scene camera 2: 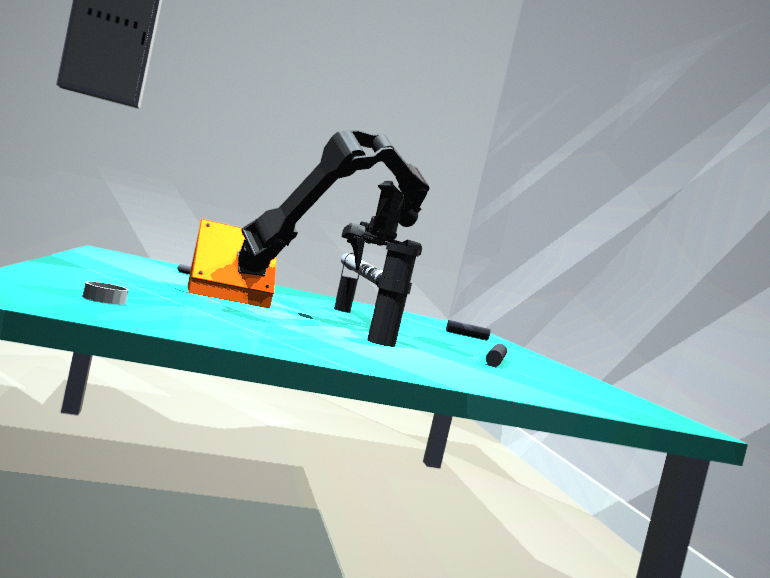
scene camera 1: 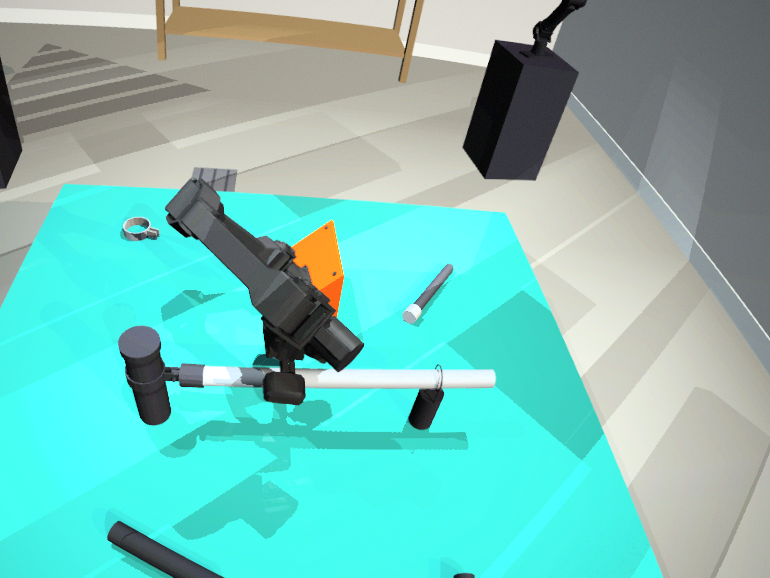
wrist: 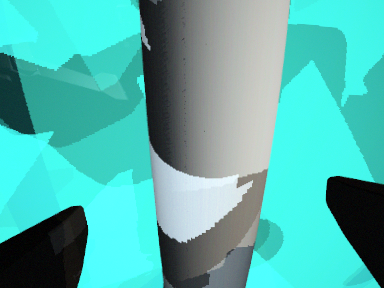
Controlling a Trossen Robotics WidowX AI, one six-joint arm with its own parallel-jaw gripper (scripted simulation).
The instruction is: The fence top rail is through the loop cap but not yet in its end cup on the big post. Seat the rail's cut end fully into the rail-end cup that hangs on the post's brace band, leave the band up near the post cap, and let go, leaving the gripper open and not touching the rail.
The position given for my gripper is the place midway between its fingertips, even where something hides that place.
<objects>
my gripper: scene camera 2 374,275; scene camera 1 269,378; wrist 210,205
</objects>
